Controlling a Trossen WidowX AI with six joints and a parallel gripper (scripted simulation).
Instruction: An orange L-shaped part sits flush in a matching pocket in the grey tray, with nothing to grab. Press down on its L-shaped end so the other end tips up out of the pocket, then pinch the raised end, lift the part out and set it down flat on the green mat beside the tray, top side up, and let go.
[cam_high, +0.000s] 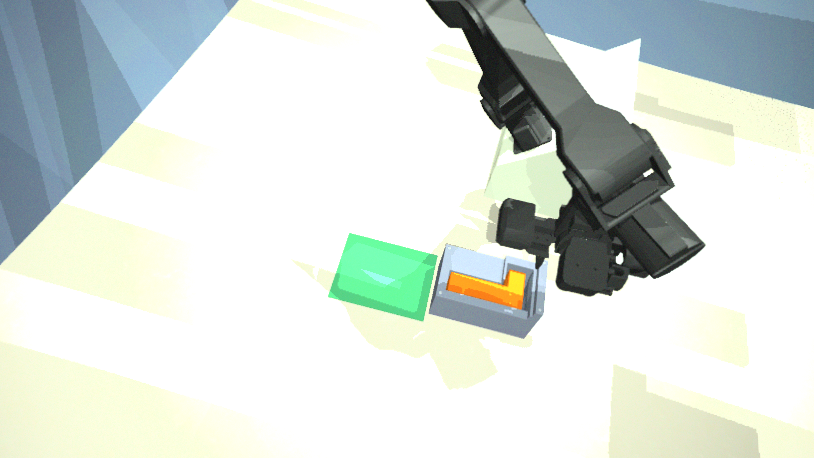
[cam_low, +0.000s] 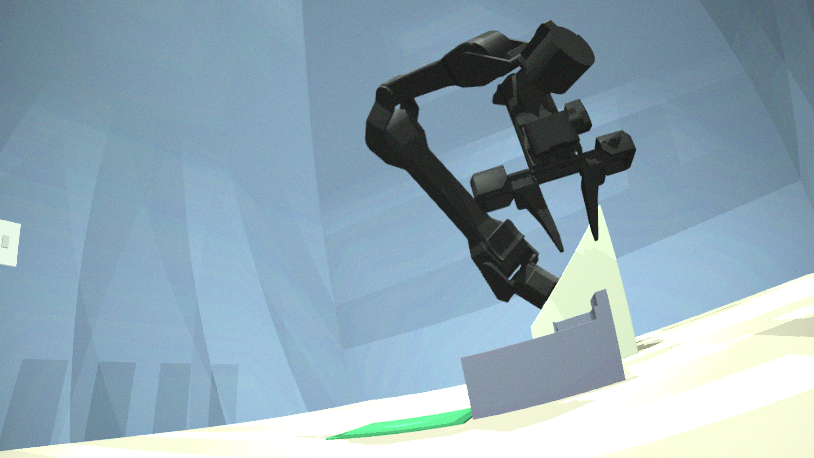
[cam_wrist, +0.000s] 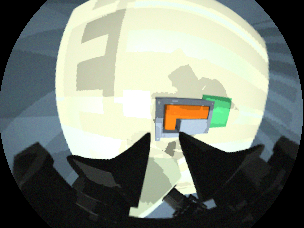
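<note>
My gripper tip is now 1 cm past the orange L-shaped part, 5 cm to the left of it and 9 cm above it. The rest, counted from my gripper tip: green mat (2 cm behind, 22 cm to the right, 16 cm below).
</note>
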